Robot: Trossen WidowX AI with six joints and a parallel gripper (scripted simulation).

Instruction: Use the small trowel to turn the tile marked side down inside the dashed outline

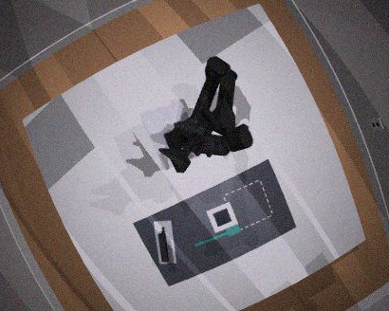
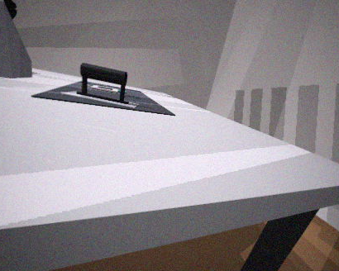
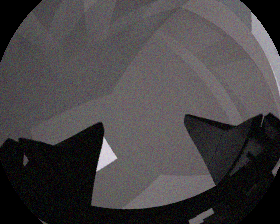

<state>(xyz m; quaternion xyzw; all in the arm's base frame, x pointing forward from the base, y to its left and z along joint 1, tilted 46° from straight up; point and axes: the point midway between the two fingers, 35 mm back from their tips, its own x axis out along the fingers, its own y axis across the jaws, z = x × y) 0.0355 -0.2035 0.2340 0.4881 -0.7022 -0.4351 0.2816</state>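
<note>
My gripper tip is 44 cm above the trowel, 38 cm short of it and 23 cm to the left of it. Also, from my gripper tip: tile: 48 cm below, 35 cm ahead, 5 cm to the left; dark mat: 50 cm below, 39 cm ahead, 1 cm to the left.
</note>
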